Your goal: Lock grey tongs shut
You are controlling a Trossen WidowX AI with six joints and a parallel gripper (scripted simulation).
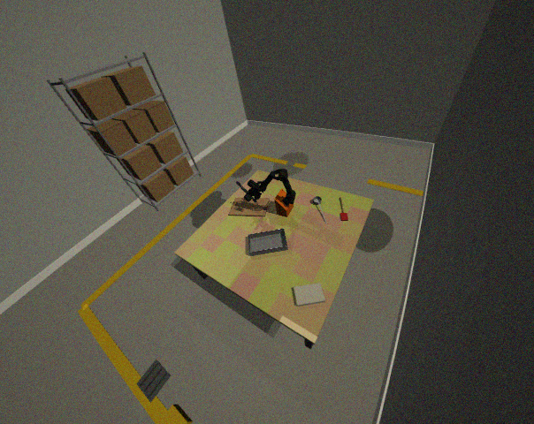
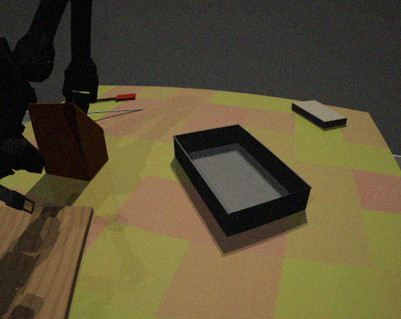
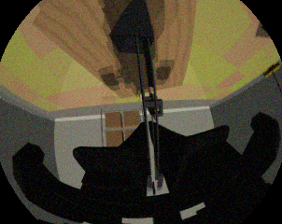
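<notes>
Now: gripper tip 15 cm above the board. From my gripper tip the other things lie so: grey slab: 87 cm to the left, 49 cm ahead, 14 cm below; then roasting tin: 40 cm to the left, 28 cm ahead, 13 cm below.
</notes>
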